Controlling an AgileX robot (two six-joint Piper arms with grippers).
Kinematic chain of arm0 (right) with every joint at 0, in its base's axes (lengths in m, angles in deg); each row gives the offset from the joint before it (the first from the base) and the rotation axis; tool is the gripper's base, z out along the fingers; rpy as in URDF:
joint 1: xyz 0 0 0.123 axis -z
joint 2: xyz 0 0 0 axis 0.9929 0.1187 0
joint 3: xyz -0.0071 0.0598 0.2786 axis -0.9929 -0.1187 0
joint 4: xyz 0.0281 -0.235 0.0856 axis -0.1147 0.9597 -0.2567
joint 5: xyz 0 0 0 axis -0.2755 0.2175 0.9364
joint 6: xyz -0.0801 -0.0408 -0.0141 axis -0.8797 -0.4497 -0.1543
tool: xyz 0 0 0 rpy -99.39 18.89 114.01
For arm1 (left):
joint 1: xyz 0 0 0.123 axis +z
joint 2: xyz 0 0 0 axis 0.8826 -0.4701 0
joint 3: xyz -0.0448 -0.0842 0.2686 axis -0.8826 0.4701 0
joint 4: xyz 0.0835 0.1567 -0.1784 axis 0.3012 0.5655 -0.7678
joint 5: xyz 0 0 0 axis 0.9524 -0.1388 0.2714
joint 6: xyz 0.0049 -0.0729 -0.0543 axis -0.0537 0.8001 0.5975
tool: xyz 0 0 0 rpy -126.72 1.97 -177.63
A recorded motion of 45 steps. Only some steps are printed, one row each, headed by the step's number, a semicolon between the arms.
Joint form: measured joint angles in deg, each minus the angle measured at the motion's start. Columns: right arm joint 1, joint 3, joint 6, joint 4, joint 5, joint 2; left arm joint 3, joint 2, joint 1, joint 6, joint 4, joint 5.
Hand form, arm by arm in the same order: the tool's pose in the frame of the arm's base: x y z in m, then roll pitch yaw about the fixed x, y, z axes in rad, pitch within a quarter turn. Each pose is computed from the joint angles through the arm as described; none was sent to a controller.
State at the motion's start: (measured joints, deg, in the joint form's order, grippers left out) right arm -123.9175 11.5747 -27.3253 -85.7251 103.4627 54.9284; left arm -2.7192 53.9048 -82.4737 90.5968 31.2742 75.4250
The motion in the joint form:
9: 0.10 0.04 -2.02 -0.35 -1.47 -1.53; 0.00 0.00 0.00 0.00 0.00 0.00
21: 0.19 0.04 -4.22 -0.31 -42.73 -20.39; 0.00 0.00 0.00 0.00 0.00 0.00
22: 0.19 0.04 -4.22 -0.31 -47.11 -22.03; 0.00 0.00 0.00 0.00 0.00 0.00
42: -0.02 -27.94 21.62 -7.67 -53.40 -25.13; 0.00 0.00 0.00 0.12 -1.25 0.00
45: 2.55 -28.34 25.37 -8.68 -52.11 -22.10; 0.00 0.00 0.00 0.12 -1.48 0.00
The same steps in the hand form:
9: 0.3936 0.3274 0.2460 -1.4878 1.2287 -0.8710; 0.0605 -0.0203 0.2435 -2.0984 1.3354 -2.4193
21: 0.3358 0.2920 0.3418 -2.3907 1.0792 -1.5791; 0.0605 -0.0203 0.2435 -2.0984 1.3354 -2.4193
22: 0.3282 0.2871 0.3480 -2.4639 1.0490 -1.6294; 0.0605 -0.0203 0.2435 -2.0984 1.3354 -2.4193
42: 0.2699 0.2470 0.2107 2.8838 0.6033 -2.6671; 0.0603 -0.0208 0.2435 -2.0541 1.3142 -2.3785
45: 0.2842 0.2375 0.1906 2.8433 0.5453 -2.8024; 0.0603 -0.0208 0.2435 -2.0473 1.3106 -2.3724

